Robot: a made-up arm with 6 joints.
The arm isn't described. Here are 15 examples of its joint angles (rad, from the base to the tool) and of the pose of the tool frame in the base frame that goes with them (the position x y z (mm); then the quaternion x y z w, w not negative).
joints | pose
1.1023 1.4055 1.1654 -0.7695 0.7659 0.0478 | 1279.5 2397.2 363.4 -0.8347 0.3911 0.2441 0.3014
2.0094 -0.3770 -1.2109 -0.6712 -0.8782 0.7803 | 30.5 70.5 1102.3 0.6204 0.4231 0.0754 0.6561
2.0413 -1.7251 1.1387 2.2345 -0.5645 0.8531 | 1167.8 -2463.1 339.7 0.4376 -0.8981 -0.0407 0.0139
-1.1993 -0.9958 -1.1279 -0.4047 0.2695 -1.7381 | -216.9 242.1 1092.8 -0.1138 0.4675 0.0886 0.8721
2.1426 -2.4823 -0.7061 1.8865 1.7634 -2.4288 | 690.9 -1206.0 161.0 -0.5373 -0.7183 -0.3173 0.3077
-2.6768 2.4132 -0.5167 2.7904 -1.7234 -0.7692 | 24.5 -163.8 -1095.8 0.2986 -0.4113 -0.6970 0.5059
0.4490 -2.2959 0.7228 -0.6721 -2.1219 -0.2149 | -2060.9 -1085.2 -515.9 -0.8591 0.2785 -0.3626 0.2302
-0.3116 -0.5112 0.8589 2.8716 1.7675 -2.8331 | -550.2 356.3 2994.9 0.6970 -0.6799 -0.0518 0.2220
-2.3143 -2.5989 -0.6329 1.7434 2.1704 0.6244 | 967.8 969.4 -23.6 0.0985 0.5263 0.2948 0.7915
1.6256 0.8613 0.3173 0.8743 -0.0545 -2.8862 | -17.7 2260.9 1031.4 0.5244 -0.2376 -0.8023 0.1578
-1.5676 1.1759 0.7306 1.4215 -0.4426 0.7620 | 4.5 -2589.4 696.2 0.1225 -0.3925 -0.3005 0.8606
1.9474 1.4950 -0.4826 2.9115 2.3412 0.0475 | -581.1 1112.8 -486.7 -0.0308 0.8345 -0.5466 0.0631
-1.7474 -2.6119 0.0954 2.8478 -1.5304 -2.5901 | 499.5 1752.7 -621.5 0.1103 -0.4744 -0.8540 0.1829
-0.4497 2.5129 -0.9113 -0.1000 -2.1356 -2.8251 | -91.7 -111.3 -638.7 -0.3988 -0.0300 0.4650 0.7898
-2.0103 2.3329 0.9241 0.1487 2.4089 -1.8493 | -729.1 -1260.4 -1837.0 -0.3032 0.5875 -0.3819 0.6458
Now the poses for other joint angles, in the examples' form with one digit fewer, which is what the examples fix.
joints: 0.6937 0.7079 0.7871 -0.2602 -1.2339 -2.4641
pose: 1758 1281 1745 0.043 0.514 0.848 0.117
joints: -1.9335 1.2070 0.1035 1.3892 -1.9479 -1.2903
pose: -770 -2067 92 -0.728 -0.252 -0.528 0.356
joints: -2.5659 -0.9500 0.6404 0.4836 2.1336 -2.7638
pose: 1179 888 2511 0.730 -0.595 -0.053 0.332
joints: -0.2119 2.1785 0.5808 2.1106 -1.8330 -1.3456
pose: 1482 -215 -1648 0.005 -0.617 0.205 0.760
